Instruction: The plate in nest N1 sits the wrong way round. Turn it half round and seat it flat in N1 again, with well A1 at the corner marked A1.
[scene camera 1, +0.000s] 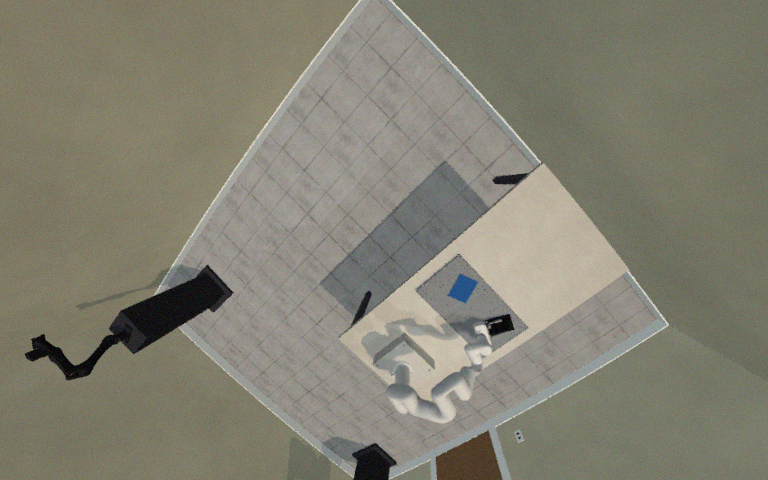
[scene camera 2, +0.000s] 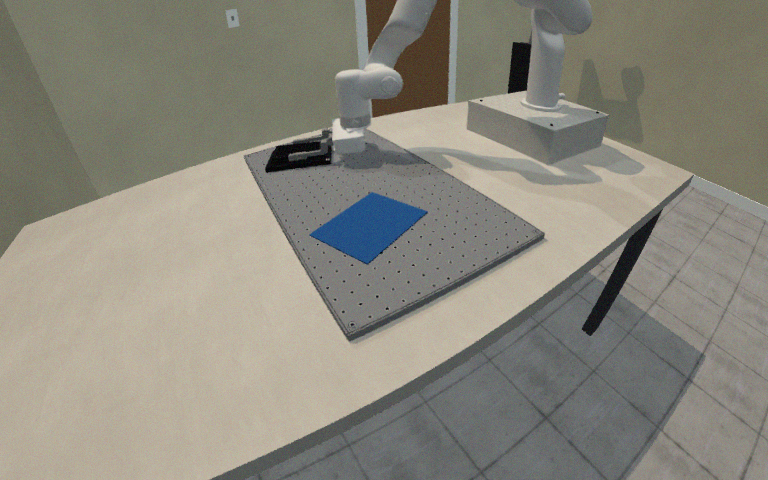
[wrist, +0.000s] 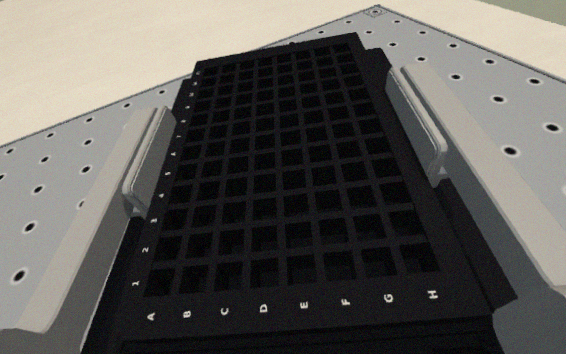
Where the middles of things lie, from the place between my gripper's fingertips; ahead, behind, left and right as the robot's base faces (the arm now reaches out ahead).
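Labels:
The black well plate (wrist: 291, 204) is 1 cm below my hand, 2 cm behind it and 1 cm to the left of it. I also see the blue sheet (scene camera 2: 364, 230), which is 2 cm below my hand, 37 cm to the left of it and 5 cm behind it.

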